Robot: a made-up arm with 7 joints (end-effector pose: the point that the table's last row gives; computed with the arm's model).
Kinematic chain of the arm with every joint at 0, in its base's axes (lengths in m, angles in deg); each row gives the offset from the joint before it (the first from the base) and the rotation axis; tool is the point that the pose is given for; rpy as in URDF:
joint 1: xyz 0 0 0.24 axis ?
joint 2: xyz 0 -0.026 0.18 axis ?
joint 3: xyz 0 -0.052 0.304 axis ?
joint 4: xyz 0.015 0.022 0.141 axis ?
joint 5: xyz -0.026 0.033 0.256 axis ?
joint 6: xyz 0 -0.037 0.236 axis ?
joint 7: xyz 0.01 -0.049 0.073 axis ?
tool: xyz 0 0 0 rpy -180 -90 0
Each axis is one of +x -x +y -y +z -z.
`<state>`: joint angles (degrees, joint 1 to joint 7).
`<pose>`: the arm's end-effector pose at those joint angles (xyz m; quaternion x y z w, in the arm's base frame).
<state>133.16 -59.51 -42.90 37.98 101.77 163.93 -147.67</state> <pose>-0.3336 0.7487 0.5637 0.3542 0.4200 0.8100 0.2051</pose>
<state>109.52 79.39 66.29 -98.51 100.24 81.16 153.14</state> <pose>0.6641 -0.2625 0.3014 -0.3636 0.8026 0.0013 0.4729</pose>
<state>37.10 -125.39 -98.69 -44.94 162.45 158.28 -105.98</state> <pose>0.3281 0.4522 -0.1612 0.6803 0.3985 0.6006 0.1328</pose>
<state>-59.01 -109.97 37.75 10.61 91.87 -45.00 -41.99</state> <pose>0.5559 -0.6951 0.0316 -0.3326 -0.1061 -0.4968 0.7945</pose>
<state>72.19 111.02 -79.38 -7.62 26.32 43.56 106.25</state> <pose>-0.2735 -0.8601 0.0132 0.6134 0.2584 -0.1490 0.7313</pose>
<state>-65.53 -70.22 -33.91 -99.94 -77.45 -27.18 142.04</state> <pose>0.2228 0.0014 0.9069 0.5557 0.2835 -0.7705 0.1311</pose>
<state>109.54 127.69 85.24 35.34 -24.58 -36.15 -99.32</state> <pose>0.0308 -0.7894 -0.0734 -0.2688 0.0996 0.8648 0.4122</pose>
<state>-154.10 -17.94 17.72 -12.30 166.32 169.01 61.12</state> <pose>-0.1432 -0.1040 1.2689 0.6417 -0.2112 -0.5028 0.5393</pose>
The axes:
joint 1: +z
joint 2: -y
joint 3: +z
joint 4: +y
joint 5: +z
joint 6: -y
joint 7: +x

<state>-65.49 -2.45 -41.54 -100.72 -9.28 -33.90 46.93</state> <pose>0.0528 0.4658 0.7891 -0.0112 -0.2246 0.8565 0.4647</pose>
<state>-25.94 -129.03 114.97 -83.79 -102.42 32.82 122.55</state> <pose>-0.0692 -0.6580 0.0587 -0.3415 -0.8520 0.0591 0.3925</pose>
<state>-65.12 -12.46 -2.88 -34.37 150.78 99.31 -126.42</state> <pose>0.0264 0.0044 1.3348 -0.1073 0.0633 0.9244 0.3606</pose>
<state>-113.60 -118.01 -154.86 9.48 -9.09 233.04 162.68</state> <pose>-0.4085 -0.7210 0.1018 -0.5396 0.5926 0.1130 0.5873</pose>
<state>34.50 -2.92 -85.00 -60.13 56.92 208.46 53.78</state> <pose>-0.1078 0.2235 1.1269 0.7167 -0.5426 -0.0061 0.4381</pose>
